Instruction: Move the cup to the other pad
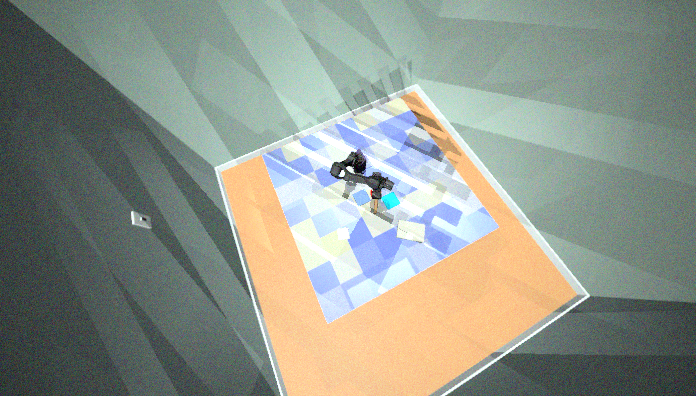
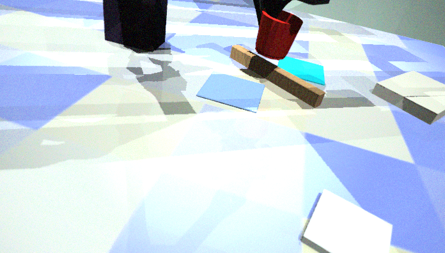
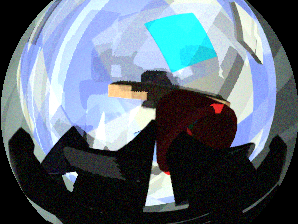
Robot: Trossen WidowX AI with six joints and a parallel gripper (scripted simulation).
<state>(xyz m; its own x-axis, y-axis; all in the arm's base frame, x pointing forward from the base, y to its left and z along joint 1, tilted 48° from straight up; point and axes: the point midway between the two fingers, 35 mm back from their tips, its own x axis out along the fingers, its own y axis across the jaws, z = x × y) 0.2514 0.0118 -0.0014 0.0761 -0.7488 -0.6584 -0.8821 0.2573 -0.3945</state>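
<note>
The wooden bar is 4 cm ahead of my gripper tip, 1 cm to the right of it and 8 cm below it. Also, from my gripper tip: light blue pad (2 cm behind, 10 cm to the right, 10 cm below); then dark red cup (3 cm ahead, 2 cm to the right).
</note>
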